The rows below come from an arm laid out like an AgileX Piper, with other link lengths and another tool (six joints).
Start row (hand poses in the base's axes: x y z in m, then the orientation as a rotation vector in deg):
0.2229, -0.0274, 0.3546, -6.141, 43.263, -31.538
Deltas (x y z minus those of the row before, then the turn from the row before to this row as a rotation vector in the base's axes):
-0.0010, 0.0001, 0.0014, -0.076, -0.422, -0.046
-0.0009, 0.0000, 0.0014, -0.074, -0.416, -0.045
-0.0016, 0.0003, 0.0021, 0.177, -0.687, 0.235
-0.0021, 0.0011, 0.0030, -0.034, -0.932, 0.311
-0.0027, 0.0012, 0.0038, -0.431, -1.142, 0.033
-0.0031, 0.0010, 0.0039, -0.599, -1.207, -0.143
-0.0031, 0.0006, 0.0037, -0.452, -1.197, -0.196
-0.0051, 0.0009, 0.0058, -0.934, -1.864, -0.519
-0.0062, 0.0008, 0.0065, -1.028, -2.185, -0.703
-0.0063, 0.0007, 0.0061, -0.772, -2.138, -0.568
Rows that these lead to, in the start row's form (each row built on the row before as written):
0.2219, -0.0273, 0.3560, -6.075, 42.836, -31.618
0.2210, -0.0273, 0.3574, -6.009, 42.415, -31.696
0.2194, -0.0270, 0.3595, -5.736, 41.774, -31.418
0.2173, -0.0259, 0.3625, -5.618, 40.831, -31.148
0.2146, -0.0247, 0.3663, -5.714, 39.601, -31.289
0.2115, -0.0237, 0.3702, -5.888, 38.277, -31.656
0.2084, -0.0231, 0.3739, -5.909, 37.005, -32.020
0.2033, -0.0222, 0.3797, -6.088, 34.977, -32.861
0.1971, -0.0214, 0.3862, -6.205, 32.621, -33.905
0.1908, -0.0207, 0.3923, -6.130, 30.369, -34.730

